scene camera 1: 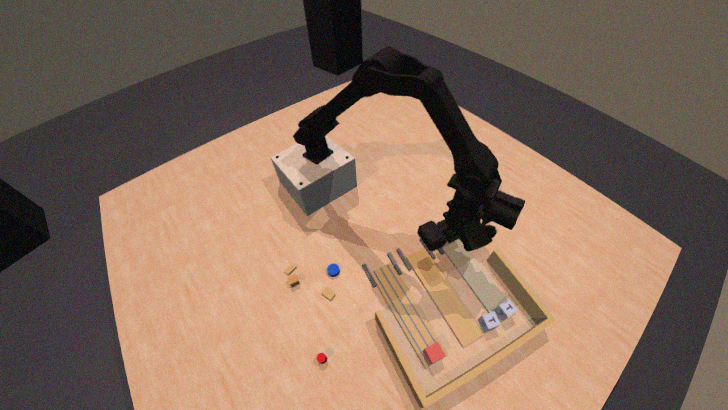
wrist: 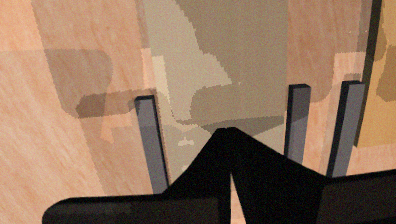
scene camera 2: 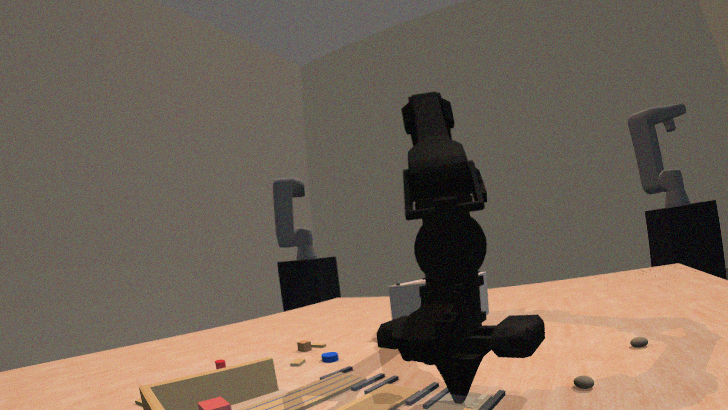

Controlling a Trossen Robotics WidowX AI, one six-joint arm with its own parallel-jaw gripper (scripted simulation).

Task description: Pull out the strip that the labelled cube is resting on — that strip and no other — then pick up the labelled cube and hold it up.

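Note:
I can see my gripper (scene camera 1: pixel 449 241), and it is in the wrist view as well (wrist: pixel 226 136). There is also a grey-green strip (wrist: pixel 211 71) in view.

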